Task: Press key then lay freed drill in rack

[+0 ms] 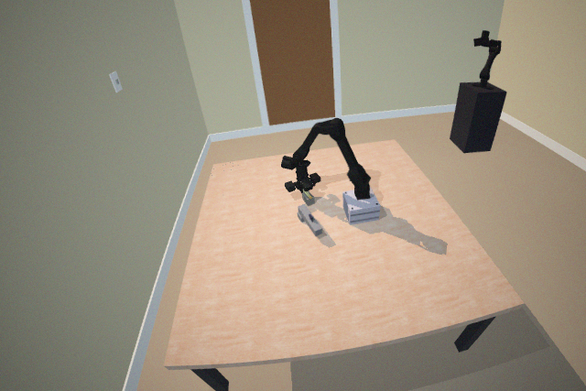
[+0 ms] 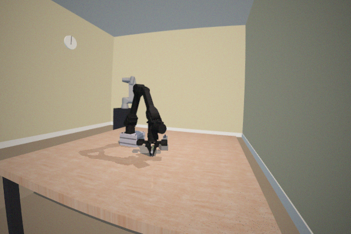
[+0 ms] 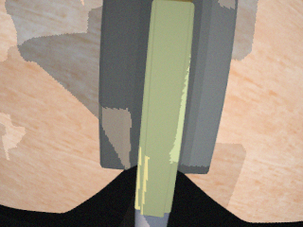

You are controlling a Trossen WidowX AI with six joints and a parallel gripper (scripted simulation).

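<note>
The drill is 4 cm above my gripper tip, 3 cm to the left of it and 2 cm behind it. From my gripper tip the other things lie so: grey rack (5 cm to the left, 2 cm behind, 1 cm above).
</note>
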